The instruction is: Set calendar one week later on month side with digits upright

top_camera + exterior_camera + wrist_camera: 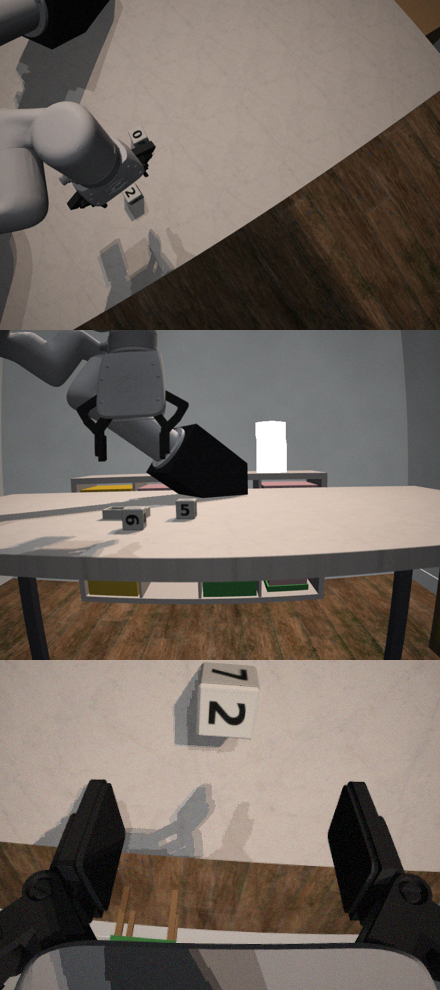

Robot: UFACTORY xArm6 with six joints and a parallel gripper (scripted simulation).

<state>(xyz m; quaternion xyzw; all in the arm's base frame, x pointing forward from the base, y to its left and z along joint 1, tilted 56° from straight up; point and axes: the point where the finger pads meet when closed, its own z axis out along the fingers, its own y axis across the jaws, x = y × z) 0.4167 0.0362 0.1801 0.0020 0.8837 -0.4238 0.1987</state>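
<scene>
My gripper is now 100 mm above the white cube. Also, from my hand: grey tray 120 mm behind, 10 mm to the right, 100 mm below.
</scene>
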